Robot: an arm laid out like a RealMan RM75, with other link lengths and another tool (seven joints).
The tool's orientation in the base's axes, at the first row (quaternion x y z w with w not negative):
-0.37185 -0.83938 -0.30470 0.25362
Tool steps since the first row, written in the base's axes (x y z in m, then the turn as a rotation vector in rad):
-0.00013 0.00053 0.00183 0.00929 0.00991 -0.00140
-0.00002 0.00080 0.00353 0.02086 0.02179 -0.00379
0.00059 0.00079 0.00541 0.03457 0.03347 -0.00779
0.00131 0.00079 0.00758 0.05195 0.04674 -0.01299
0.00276 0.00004 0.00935 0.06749 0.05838 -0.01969
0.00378 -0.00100 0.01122 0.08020 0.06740 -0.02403
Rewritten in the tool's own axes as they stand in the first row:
0.00152 0.00077 -0.00086 -0.00178 0.01211 0.00605
0.00269 0.00155 -0.00186 -0.00465 0.02674 0.01370
0.00355 0.00263 -0.00327 -0.00992 0.04241 0.02189
0.00454 0.00389 -0.00491 -0.01742 0.06140 0.03128
0.00448 0.00519 -0.00693 -0.02557 0.07760 0.04093
0.00460 0.00603 -0.00915 -0.03172 0.09095 0.04769

